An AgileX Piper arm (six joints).
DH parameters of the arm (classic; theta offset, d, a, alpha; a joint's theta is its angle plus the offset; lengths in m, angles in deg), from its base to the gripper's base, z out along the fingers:
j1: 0 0.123 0 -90
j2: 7.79 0 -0.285 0
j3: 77.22 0 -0.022 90
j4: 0 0.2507 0 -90
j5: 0 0 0 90
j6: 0 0.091 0 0
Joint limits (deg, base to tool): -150..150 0..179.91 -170..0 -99.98..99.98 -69.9..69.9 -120..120
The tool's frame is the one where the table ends.
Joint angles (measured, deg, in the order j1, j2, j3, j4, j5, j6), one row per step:
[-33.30, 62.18, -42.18, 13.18, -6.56, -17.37]
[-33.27, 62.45, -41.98, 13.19, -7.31, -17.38]
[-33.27, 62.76, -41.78, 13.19, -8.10, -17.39]
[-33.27, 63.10, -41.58, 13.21, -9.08, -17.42]
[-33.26, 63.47, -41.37, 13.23, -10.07, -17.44]
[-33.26, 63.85, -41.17, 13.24, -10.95, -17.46]
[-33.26, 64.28, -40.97, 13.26, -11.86, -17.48]
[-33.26, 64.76, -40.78, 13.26, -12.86, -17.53]
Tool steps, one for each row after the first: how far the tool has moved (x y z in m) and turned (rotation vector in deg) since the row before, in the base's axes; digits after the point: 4 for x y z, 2 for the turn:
[0.0007, -0.0006, -0.0012, -0.18, -0.19, -0.14]
[0.0008, -0.0008, -0.0013, -0.19, -0.18, -0.17]
[0.0008, -0.0010, -0.0011, -0.29, -0.31, -0.22]
[0.0009, -0.0010, -0.0013, -0.27, -0.28, -0.21]
[0.0009, -0.0010, -0.0014, -0.21, -0.19, -0.19]
[0.0010, -0.0011, -0.0016, -0.19, -0.18, -0.20]
[0.0012, -0.0012, -0.0017, -0.27, -0.18, -0.21]

